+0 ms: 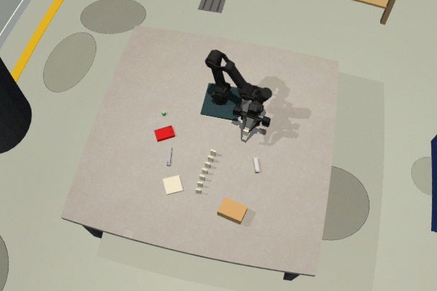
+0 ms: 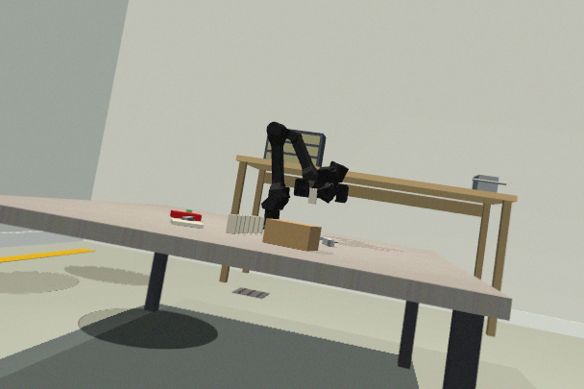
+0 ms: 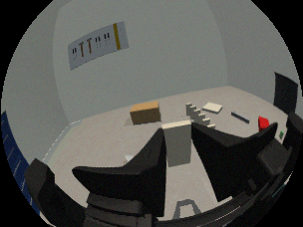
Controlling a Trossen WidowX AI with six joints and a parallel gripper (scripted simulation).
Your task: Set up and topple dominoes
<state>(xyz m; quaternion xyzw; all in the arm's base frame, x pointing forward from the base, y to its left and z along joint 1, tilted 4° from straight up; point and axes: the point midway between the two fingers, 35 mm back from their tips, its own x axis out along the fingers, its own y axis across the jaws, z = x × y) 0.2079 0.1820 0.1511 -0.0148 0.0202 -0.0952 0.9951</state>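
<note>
Right now my gripper tip is 15 cm above the white bar, 10 cm short of it and 8 cm to the right of it. Also, from my gripper tip: red block: 41 cm to the right, 15 cm below, 1 cm ahead; then tan box: 36 cm ahead, 13 cm below, 1 cm to the left; then cream flat tile: 30 cm to the right, 28 cm ahead, 15 cm below.
</note>
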